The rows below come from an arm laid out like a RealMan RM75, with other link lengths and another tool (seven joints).
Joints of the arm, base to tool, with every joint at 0 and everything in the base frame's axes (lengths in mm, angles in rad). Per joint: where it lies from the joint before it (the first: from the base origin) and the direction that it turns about. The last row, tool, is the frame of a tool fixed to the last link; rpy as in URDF.
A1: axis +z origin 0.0 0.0 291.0
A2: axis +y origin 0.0 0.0 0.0
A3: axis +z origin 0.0 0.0 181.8
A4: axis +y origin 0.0 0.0 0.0
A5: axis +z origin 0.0 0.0 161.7
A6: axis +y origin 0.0 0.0 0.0
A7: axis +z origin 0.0 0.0 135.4
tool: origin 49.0 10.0 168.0 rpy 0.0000 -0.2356 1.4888
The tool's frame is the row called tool.
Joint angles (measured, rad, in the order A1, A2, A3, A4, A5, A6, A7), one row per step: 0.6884 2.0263 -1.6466 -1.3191 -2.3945 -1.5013 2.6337; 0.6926 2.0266 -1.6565 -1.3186 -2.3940 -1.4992 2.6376; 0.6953 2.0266 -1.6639 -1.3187 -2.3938 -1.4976 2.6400; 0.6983 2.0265 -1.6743 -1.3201 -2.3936 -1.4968 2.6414; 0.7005 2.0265 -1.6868 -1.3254 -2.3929 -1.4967 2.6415; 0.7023 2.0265 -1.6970 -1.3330 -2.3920 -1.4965 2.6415; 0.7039 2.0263 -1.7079 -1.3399 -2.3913 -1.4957 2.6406; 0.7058 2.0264 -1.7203 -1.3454 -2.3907 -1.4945 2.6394; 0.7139 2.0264 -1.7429 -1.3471 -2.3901 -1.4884 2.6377; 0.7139 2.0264 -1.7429 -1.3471 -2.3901 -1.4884 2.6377; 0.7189 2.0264 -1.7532 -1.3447 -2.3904 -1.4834 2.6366; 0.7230 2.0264 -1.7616 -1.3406 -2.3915 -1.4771 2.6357
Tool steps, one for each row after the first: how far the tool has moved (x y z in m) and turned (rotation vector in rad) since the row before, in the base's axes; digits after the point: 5 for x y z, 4 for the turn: -0.00041 -0.00066 -0.00090 -0.0043 -0.0037 0.0052; -0.00018 -0.00041 -0.00056 -0.0030 -0.0030 0.0044; -0.00003 -0.00082 -0.00058 -0.0057 -0.0049 0.0078; -0.00048 -0.00101 -0.00065 -0.0074 -0.0046 0.0122; -0.00123 -0.00039 -0.00057 -0.0054 -0.0022 0.0129; -0.00090 -0.00042 -0.00057 -0.0057 -0.0029 0.0135; -0.00058 -0.00078 -0.00076 -0.0071 -0.0039 0.0137; -0.00062 -0.00058 -0.00164 -0.0116 -0.0087 0.0233; 0.00000 0.00000 0.00000 0.0000 0.0000 0.0000; -0.00003 0.00024 -0.00086 -0.0042 -0.0045 0.0104; 0.00033 0.00063 -0.00079 -0.0018 -0.0039 0.0077
